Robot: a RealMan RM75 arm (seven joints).
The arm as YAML. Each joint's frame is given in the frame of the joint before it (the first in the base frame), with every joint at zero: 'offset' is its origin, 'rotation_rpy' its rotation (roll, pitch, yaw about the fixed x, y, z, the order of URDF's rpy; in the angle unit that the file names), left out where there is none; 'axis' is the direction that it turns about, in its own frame. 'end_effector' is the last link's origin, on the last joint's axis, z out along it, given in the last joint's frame.
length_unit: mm
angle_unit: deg
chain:
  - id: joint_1
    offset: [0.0, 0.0, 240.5]
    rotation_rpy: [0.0, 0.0, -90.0]
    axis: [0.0, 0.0, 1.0]
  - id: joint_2
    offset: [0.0, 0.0, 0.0]
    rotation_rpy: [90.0, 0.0, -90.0]
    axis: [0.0, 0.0, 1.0]
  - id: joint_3
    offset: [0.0, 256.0, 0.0]
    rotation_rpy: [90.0, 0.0, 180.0]
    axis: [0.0, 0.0, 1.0]
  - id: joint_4
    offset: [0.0, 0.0, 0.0]
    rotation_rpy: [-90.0, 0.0, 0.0]
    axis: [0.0, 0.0, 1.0]
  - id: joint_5
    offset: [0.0, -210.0, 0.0]
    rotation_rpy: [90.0, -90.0, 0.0]
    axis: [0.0, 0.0, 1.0]
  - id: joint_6
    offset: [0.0, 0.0, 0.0]
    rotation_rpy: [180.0, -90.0, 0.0]
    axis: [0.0, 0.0, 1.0]
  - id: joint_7
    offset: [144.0, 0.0, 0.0]
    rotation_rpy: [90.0, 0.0, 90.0]
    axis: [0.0, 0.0, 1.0]
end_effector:
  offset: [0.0, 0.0, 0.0]
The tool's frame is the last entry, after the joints.
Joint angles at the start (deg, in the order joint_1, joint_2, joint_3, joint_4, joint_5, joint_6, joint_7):
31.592 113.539 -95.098 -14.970 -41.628 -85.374 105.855
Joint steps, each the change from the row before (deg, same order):
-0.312 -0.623 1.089 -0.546 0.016 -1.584 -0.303
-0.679 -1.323 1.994 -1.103 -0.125 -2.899 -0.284
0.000 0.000 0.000 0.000 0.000 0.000 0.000
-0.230 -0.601 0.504 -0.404 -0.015 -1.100 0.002
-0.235 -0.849 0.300 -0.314 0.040 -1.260 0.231
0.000 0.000 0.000 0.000 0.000 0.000 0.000
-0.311 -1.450 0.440 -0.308 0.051 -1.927 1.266
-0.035 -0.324 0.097 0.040 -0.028 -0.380 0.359
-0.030 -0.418 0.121 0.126 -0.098 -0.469 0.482
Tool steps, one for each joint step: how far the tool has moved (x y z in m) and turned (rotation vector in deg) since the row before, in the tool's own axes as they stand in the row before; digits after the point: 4 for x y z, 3 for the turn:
-0.0056 0.0047 -0.0046 -1.396 -0.729 -1.042
-0.0106 0.0087 -0.0098 -2.353 -1.143 -1.896
0.0000 0.0000 0.0000 0.000 0.000 0.000
-0.0039 0.0033 -0.0039 -0.808 -0.164 -0.666
-0.0044 0.0035 -0.0053 -0.714 0.056 -0.508
0.0000 0.0000 0.0000 0.000 0.000 0.000
-0.0071 0.0053 -0.0091 -0.879 0.180 0.116
-0.0014 0.0009 -0.0021 -0.080 0.064 0.158
-0.0016 0.0009 -0.0028 -0.021 0.130 0.270

